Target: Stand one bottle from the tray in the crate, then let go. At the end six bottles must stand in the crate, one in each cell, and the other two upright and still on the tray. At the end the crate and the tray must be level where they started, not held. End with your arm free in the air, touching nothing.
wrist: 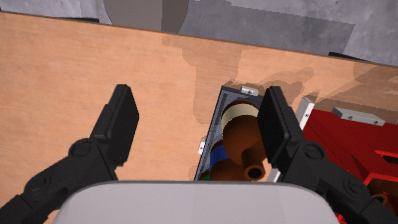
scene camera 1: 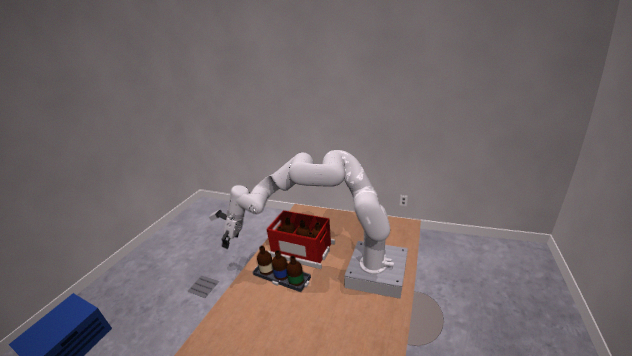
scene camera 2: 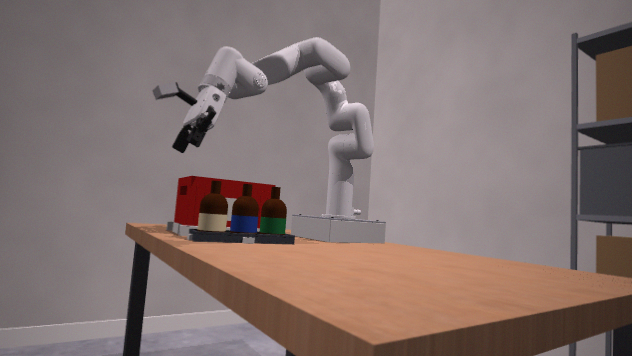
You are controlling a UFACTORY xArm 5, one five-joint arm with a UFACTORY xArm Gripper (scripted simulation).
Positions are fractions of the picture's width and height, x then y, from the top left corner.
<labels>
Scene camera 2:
my gripper: 0.29,0.41
red crate: 0.30,0.58
</labels>
